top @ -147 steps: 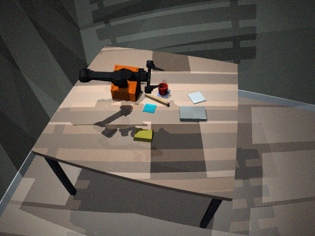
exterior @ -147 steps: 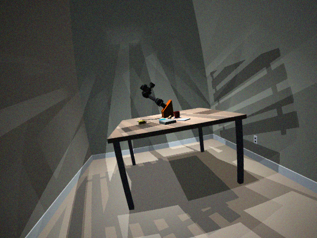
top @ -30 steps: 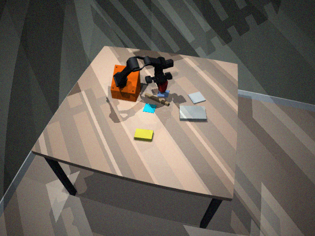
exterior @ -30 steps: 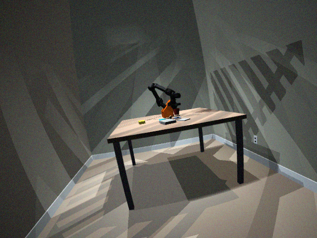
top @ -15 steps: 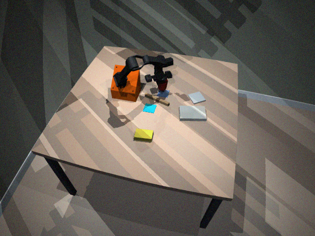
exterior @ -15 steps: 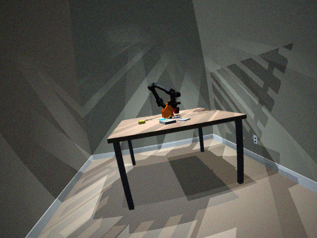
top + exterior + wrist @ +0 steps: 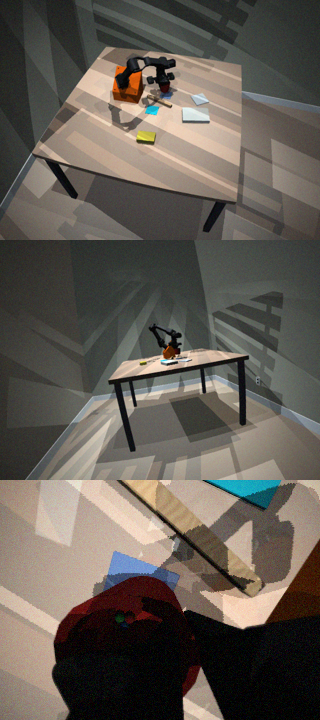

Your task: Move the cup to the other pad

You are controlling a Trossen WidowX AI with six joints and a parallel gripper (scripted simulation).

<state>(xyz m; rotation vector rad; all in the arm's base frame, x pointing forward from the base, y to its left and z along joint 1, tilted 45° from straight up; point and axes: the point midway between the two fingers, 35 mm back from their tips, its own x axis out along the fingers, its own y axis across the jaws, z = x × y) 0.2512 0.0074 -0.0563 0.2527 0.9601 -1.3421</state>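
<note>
The teal pad is 30 mm behind my gripper tip, 150 mm to the right of it and 90 mm below it. Round my gripper tip: red cup 30 mm ahead, 10 mm to the left; light blue pad 40 mm ahead, 20 mm to the left, 90 mm below; wooden bar 70 mm to the right, 80 mm below.
</note>
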